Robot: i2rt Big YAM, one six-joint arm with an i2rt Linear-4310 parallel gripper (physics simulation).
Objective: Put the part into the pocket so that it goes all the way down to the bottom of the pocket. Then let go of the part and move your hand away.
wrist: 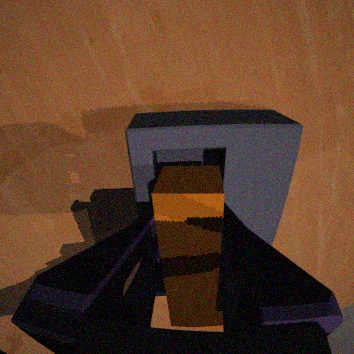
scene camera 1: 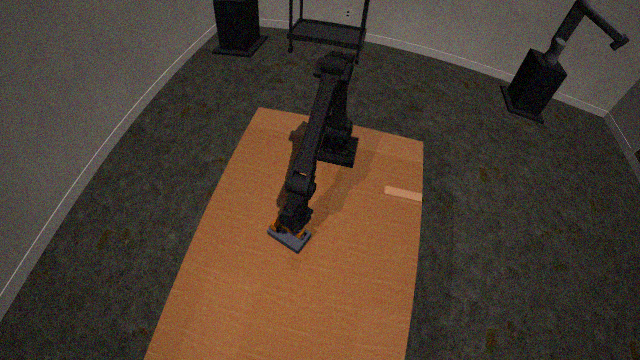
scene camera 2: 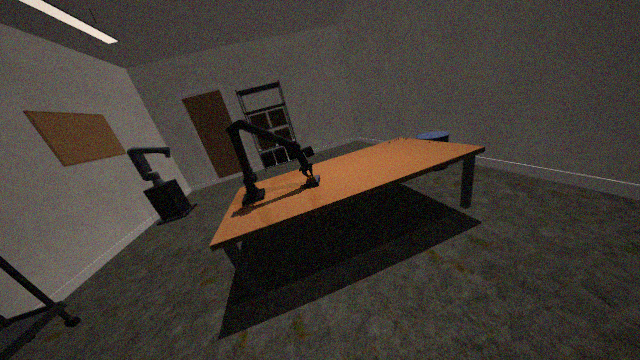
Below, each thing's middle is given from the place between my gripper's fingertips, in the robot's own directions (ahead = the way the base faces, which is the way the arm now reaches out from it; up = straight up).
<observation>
I see the blue-grey pocket block (wrist: 256, 149) 3 cm to the right of my hand, 2 cm below it and 1 cm ahead of it. From my hand the other things lie so: orange block (wrist: 188, 200): 3 cm to the right, 1 cm behind, 1 cm above.
</observation>
